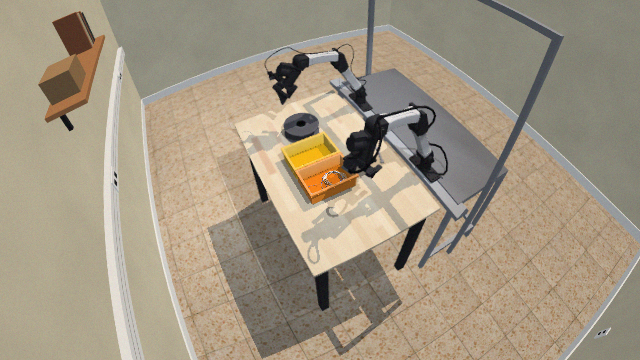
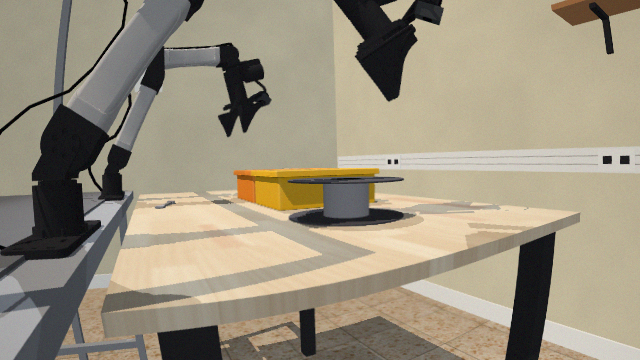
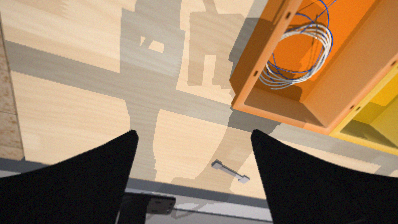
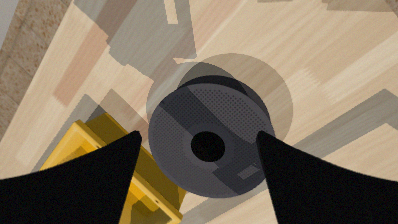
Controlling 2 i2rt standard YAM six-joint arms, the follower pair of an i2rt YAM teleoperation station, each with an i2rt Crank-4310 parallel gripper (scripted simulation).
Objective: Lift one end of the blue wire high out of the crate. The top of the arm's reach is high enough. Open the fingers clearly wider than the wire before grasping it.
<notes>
In view: my left gripper [image 2: 236,134], my right gripper [image 2: 394,98] and a yellow crate [image 2: 272,189].
The yellow crate shows as well in image 1 [image 1: 315,148]. My left gripper shows as well in image 3 [image 3: 194,132]. My right gripper shows as well in image 4 [image 4: 198,133].
</notes>
